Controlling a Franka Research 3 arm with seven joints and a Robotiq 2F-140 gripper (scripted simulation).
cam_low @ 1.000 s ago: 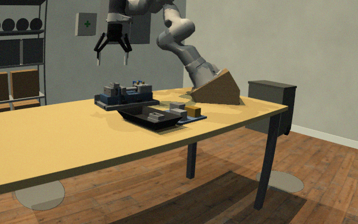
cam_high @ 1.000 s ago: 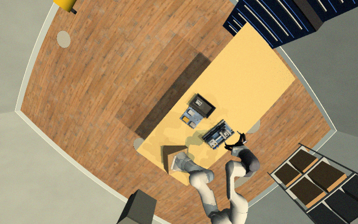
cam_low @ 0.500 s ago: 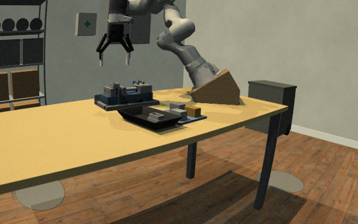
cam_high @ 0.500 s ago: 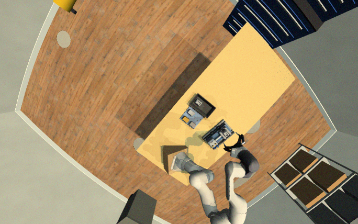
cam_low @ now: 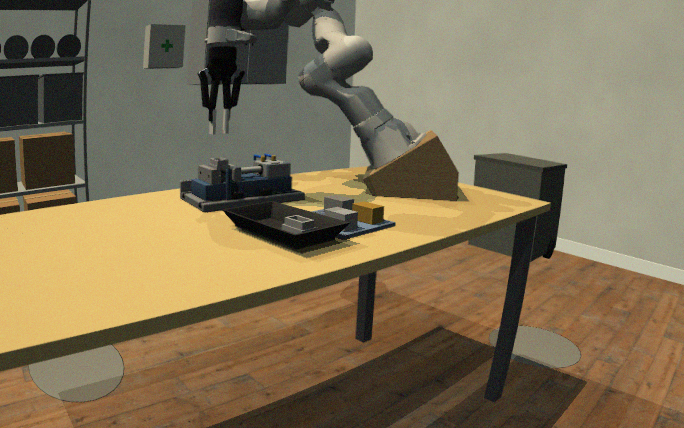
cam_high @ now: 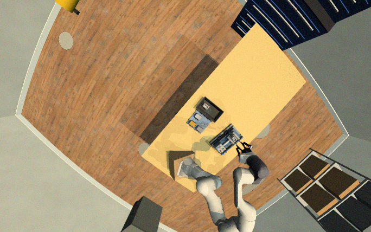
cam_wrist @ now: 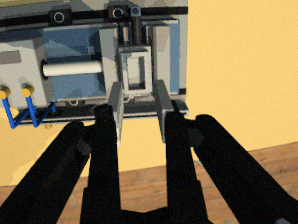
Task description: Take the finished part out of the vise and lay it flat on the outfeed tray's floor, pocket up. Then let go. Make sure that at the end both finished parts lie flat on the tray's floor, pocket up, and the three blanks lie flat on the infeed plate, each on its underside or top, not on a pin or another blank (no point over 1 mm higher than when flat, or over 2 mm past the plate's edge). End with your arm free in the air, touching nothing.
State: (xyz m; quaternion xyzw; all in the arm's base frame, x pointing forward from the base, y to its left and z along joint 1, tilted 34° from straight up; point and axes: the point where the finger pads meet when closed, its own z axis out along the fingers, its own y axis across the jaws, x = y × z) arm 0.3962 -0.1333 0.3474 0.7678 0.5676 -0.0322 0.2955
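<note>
The vise is 6 cm behind my hand, 3 cm to the left of it and 18 cm below it. From my hand the other things lie so: yellow block: 6 cm behind, 42 cm to the left, 19 cm below.
</note>
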